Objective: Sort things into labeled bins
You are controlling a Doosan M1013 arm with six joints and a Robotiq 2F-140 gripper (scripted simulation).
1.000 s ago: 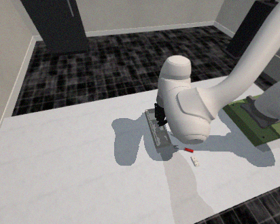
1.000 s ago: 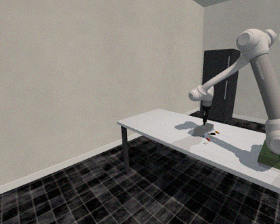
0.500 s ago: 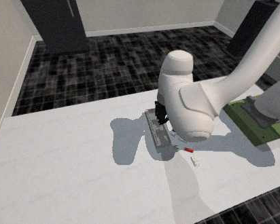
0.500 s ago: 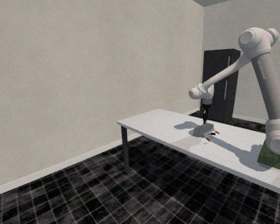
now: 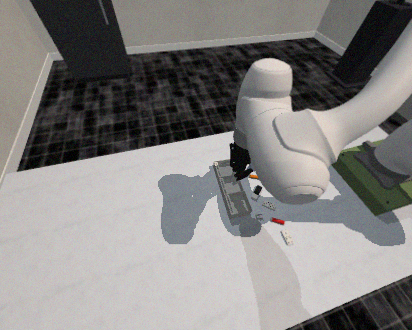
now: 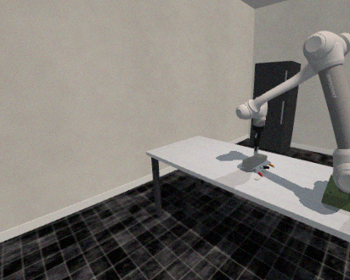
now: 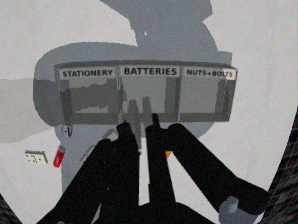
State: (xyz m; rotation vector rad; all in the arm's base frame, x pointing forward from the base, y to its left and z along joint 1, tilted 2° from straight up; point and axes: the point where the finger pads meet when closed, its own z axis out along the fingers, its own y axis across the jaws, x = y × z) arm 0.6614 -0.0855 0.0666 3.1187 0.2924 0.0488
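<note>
Now: hand 12 cm past the orange battery, 4 cm to the left of it and 10 cm above it. Round my hand: grey piece: 6 cm behind, 13 cm to the left, 10 cm below; then small black piece: 9 cm behind, 4 cm to the left, 10 cm below; then grey bin tray: 1 cm to the right, 9 cm below.
</note>
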